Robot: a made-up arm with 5 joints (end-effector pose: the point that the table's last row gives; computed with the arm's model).
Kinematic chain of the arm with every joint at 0, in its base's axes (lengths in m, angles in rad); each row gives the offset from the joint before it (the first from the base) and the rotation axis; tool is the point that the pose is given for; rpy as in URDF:
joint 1: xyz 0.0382 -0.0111 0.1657 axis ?
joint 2: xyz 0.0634 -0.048 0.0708 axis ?
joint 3: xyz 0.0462 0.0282 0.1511 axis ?
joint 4: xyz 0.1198 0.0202 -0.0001 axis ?
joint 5: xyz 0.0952 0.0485 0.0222 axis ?
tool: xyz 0.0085 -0.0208 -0.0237 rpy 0 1.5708 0
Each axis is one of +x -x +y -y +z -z.
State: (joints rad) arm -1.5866 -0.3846 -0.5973 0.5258 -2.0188
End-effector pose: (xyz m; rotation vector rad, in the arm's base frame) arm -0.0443 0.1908 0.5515 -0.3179 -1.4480 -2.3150
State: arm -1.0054 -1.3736 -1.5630 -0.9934 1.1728
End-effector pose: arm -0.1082 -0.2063 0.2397 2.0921 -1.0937 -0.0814
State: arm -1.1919 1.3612 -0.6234 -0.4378 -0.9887
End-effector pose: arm 0.1352 0.3873 0.1036 -0.2195 2.1530 1.4152
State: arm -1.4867 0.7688 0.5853 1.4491 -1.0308
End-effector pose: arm -0.0095 0.1203 0.1689 0.5219 -2.2496 1.5564
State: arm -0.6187 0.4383 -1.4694 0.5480 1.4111
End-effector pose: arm 0.2736 0.1837 0.5391 -0.9465 0.5880 -0.7111
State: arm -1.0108 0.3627 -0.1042 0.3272 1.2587
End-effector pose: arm 0.2240 0.3228 0.3023 -1.9579 0.9123 -0.1433
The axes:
joint 1: -z
joint 2: +y
joint 3: +y
joint 4: +y
joint 5: -x

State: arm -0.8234 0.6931 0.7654 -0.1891 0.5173
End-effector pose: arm 0.1948 0.1859 0.1087 -1.7662 2.2278 0.0658
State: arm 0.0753 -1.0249 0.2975 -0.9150 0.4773
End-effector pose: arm 0.0693 0.0061 0.5367 0.0145 -0.0711 -0.5524
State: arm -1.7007 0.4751 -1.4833 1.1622 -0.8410
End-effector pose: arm -0.0579 0.3179 0.4261 -0.8884 1.9378 1.7448
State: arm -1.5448 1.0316 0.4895 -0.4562 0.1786
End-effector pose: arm 0.0211 0.2646 0.0653 -2.0606 1.7679 0.4430
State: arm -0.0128 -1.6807 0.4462 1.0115 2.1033
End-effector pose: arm 0.0751 0.0284 0.4527 -1.3808 0.7773 -1.7164
